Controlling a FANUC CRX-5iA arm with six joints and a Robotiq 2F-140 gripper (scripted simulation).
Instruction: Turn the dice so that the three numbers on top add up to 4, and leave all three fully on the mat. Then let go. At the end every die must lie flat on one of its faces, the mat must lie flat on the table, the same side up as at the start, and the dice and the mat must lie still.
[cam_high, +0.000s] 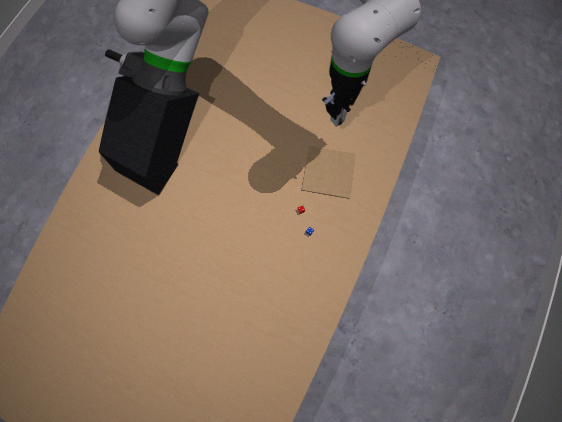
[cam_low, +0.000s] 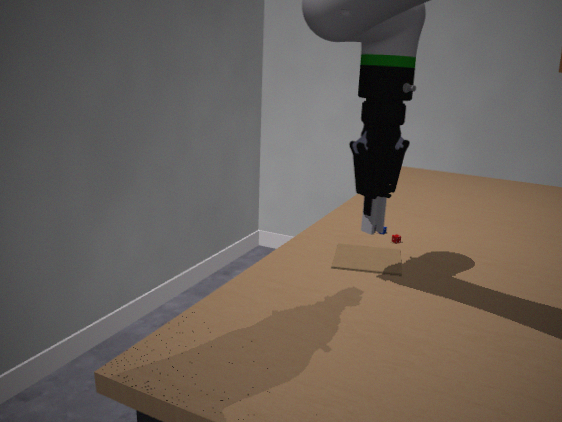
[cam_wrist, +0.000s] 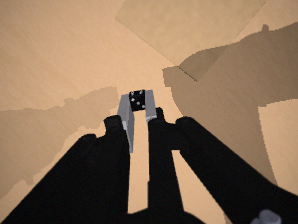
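Right now the tan mat is 13 cm below my hand, 11 cm to the right of it and 4 cm ahead of it. Also, from my hand: red die: 25 cm to the right, 13 cm below, 2 cm ahead; blue die: 30 cm to the right, 13 cm below, 7 cm ahead; black die: 3 cm below, 1 cm ahead.
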